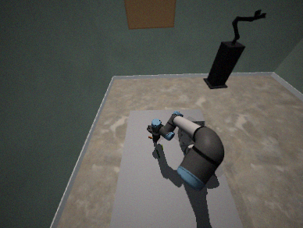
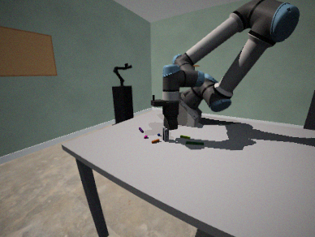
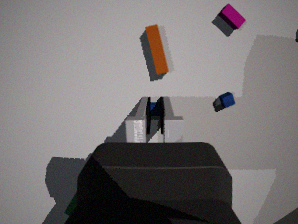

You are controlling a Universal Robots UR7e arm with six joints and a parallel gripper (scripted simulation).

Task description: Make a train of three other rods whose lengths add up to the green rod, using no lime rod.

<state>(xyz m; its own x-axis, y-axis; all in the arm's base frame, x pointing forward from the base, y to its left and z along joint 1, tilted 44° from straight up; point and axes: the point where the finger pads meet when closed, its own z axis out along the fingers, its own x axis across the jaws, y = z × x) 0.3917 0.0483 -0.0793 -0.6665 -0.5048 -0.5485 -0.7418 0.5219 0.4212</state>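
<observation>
The orange rod lies 40 mm ahead of my hand, 40 mm to the right of it and 10 mm below it. Round my hand: lime rod: 70 mm behind, 80 mm to the left, 10 mm below; then magenta rod: 20 mm ahead, 100 mm to the right, 10 mm below; then green rod: 20 mm behind, 140 mm to the left, 10 mm below.
</observation>
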